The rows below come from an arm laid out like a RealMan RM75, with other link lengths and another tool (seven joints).
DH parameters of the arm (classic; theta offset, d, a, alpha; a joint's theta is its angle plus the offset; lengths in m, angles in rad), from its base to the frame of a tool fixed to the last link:
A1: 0 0.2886 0 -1.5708
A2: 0 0 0 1.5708
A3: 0 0.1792 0 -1.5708
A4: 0 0 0 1.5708
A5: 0 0.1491 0 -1.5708
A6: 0 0 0 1.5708
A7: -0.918 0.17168 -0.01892 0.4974
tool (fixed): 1.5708 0.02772 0 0
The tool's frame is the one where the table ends.
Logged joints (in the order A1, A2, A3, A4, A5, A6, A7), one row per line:
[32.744 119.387 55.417 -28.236 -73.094 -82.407 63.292]
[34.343 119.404 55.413 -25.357 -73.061 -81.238 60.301]
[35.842 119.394 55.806 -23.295 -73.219 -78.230 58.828]
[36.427 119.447 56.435 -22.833 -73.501 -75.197 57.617]
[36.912 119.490 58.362 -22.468 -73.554 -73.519 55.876]
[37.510 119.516 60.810 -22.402 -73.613 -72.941 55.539]
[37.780 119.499 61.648 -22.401 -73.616 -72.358 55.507]
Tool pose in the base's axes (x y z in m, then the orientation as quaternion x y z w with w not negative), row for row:
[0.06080 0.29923 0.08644 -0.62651 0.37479 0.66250 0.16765]
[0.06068 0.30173 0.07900 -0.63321 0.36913 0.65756 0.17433]
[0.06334 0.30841 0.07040 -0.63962 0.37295 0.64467 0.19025]
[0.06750 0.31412 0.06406 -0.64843 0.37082 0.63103 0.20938]
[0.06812 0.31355 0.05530 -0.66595 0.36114 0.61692 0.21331]
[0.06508 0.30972 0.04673 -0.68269 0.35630 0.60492 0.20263]
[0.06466 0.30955 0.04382 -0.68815 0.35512 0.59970 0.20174]
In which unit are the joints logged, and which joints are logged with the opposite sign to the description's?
The joints are logged in degrees. Opposite sign: A3.
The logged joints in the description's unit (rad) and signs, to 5 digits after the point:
[0.57149 2.08370 -0.96721 -0.49281 -1.27573 -1.43827 1.10465]
[0.59940 2.08399 -0.96714 -0.44256 -1.27516 -1.41787 1.05245]
[0.62556 2.08382 -0.97400 -0.40657 -1.27791 -1.36537 1.02674]
[0.63577 2.08474 -0.98498 -0.39851 -1.28283 -1.31244 1.00561]
[0.64424 2.08549 -1.01861 -0.39214 -1.28376 -1.28315 0.97522]
[0.65467 2.08595 -1.06133 -0.39099 -1.28479 -1.27306 0.96934]
[0.65939 2.08565 -1.07596 -0.39097 -1.28484 -1.26289 0.96878]

